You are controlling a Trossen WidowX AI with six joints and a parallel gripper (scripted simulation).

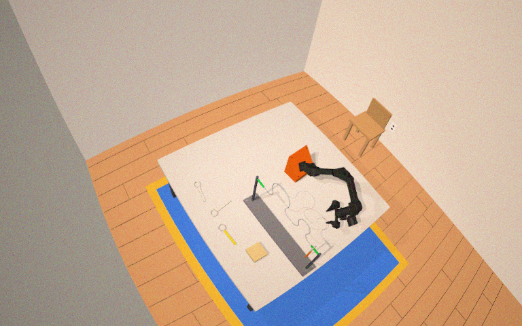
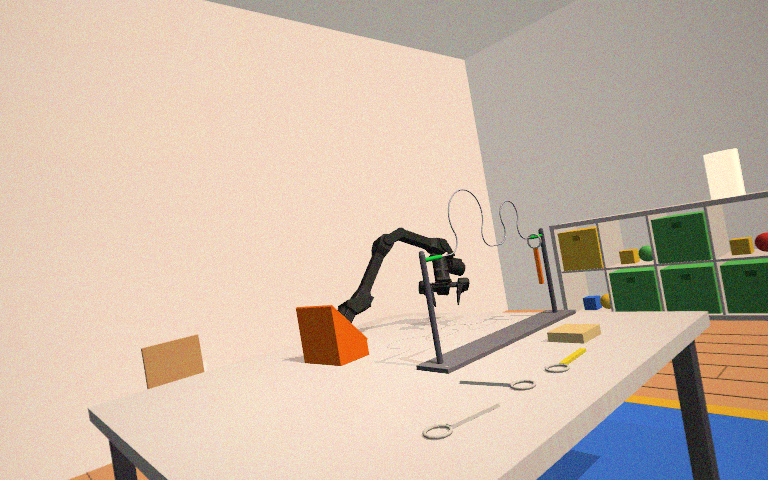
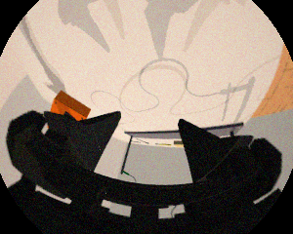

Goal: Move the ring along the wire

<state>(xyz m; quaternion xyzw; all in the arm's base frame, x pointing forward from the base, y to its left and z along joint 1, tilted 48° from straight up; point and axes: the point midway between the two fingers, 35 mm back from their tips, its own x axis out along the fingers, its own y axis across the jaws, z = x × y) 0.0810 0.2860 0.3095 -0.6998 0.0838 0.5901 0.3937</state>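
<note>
My gripper tip is now 30 cm short of the ring with orange handle, 16 cm to the right of it and 14 cm below it. From my gripper tip the other things lie so: tan block: 51 cm ahead, 5 cm to the right, 7 cm below; then yellow-handled ring: 60 cm ahead, 26 cm to the right, 8 cm below.
</note>
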